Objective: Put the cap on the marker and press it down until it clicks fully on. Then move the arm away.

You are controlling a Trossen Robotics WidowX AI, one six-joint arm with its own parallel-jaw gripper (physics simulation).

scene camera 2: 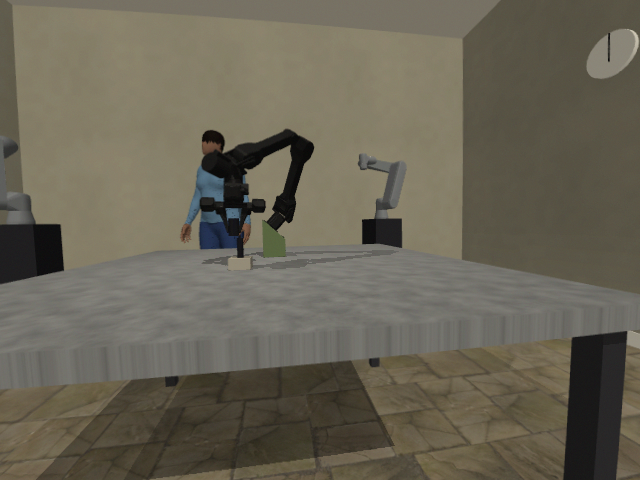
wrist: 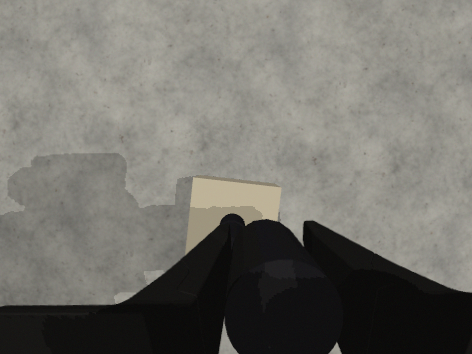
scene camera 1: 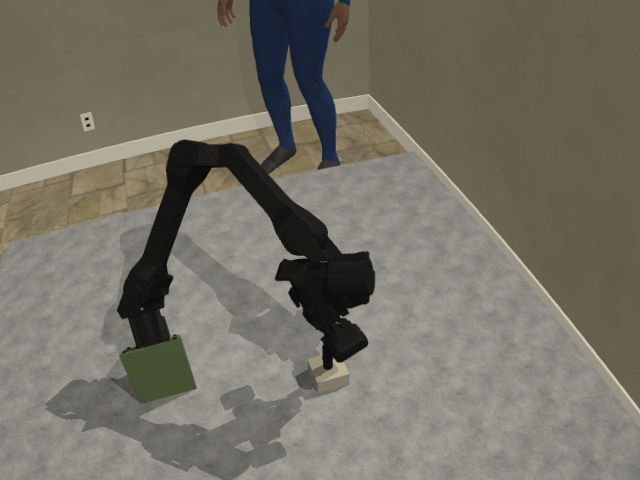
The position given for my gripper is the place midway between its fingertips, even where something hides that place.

Note:
In view: my gripper (scene camera 1: 338, 343), a black cap (wrist: 276, 290) and a cream block (wrist: 212, 198).
My gripper also shows in scene camera 2 (scene camera 2: 233, 232) and in the wrist view (wrist: 266, 232).

